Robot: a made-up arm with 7 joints. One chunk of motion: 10 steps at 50 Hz.
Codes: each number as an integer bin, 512 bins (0 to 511) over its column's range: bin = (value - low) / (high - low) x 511, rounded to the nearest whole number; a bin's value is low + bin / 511 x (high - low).
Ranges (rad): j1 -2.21..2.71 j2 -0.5..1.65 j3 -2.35..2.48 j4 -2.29..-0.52 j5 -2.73..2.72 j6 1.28..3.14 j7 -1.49..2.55
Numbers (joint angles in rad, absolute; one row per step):
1: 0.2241 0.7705 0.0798 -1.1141 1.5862 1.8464 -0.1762
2: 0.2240 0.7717 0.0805 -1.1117 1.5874 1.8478 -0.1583
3: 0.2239 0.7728 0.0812 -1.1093 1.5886 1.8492 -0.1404
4: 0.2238 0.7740 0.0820 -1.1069 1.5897 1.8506 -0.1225
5: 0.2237 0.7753 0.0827 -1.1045 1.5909 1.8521 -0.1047
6: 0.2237 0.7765 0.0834 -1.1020 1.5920 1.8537 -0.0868
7: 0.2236 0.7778 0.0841 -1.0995 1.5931 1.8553 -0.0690
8: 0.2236 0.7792 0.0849 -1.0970 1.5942 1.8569 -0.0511
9: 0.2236 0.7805 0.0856 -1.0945 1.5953 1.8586 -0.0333
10: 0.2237 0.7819 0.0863 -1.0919 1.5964 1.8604 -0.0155
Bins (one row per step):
1: 253 302 257 339 405 156 166
2: 253 302 257 340 405 156 168
3: 253 303 257 341 405 156 171
4: 253 303 257 342 405 157 173
5: 253 303 257 342 405 157 175
6: 253 303 257 343 405 158 177
7: 253 304 258 344 405 158 180
8: 253 304 258 344 405 158 182
9: 253 304 258 345 406 159 184
10: 253 305 258 346 406 159 187

